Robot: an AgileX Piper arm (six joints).
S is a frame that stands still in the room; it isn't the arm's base.
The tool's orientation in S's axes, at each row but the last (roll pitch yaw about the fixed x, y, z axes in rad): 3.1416, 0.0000, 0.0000; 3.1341, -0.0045, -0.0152; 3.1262, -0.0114, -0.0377; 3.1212, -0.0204, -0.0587; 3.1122, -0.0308, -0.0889; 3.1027, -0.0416, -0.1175; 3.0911, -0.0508, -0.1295; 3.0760, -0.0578, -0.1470; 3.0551, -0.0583, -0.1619; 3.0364, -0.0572, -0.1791
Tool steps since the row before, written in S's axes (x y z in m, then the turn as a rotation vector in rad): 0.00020, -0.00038, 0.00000, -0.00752, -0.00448, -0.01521; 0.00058, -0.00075, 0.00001, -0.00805, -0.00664, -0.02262; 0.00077, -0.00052, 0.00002, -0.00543, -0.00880, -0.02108; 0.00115, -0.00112, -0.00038, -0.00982, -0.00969, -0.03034; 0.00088, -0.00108, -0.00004, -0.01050, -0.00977, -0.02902; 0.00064, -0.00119, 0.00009, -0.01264, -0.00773, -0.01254; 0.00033, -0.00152, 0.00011, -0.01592, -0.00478, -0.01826; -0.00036, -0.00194, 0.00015, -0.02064, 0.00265, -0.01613; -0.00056, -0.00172, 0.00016, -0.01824, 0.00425, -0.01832; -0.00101, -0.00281, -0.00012, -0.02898, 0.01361, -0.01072
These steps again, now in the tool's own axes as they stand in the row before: 0.00020, 0.00038, 0.00000, -0.00752, 0.00448, 0.01521; 0.00059, 0.00074, 0.00000, -0.00805, 0.00659, 0.02263; 0.00079, 0.00049, 0.00000, -0.00533, 0.00867, 0.02116; 0.00121, 0.00104, 0.00043, -0.00985, 0.00963, 0.03035; 0.00097, 0.00100, 0.00010, -0.01048, 0.00982, 0.02901; 0.00078, 0.00111, -0.00001, -0.01216, 0.00868, 0.01239; 0.00053, 0.00147, -0.00001, -0.01608, 0.00591, 0.01779; -0.00006, 0.00198, -0.00002, -0.02170, -0.00058, 0.01490; -0.00027, 0.00180, -0.00002, -0.01972, -0.00274, 0.01703; -0.00050, 0.00292, 0.00040, -0.03150, -0.00912, 0.00802
